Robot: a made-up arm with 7 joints. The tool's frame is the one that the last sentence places.
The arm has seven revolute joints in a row. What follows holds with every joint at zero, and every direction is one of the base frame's. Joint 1 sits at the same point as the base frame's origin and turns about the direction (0, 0.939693, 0.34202). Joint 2 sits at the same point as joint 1 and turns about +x. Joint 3 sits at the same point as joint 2 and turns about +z. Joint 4 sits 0.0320 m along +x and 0.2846 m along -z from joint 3 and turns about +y. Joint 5 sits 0.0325 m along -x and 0.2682 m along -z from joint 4 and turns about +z. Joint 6 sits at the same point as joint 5 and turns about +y. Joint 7 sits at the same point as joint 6 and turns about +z. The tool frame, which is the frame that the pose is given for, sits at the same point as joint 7; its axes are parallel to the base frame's.
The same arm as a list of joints. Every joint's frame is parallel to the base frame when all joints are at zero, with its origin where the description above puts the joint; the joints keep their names.
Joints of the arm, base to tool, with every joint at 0 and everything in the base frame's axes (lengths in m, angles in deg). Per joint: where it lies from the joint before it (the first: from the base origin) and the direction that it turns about. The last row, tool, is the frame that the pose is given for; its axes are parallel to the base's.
joint 1: axis 0 0.9397 0.342 xyz 0 0 0
joint 2: axis 1 0 0 xyz 0 0 0
joint 3: axis 0 0 1 xyz 0 0 0
joint 4: axis 0 1 0 xyz 0.032 0 -0.2846
joint 5: axis 0 0 1 xyz -0.0325 0 -0.2682
joint 6: axis 0 1 0 xyz 0 0 0
joint 7: axis 0 0 1 xyz 0 0 0
tool: xyz 0 0 0

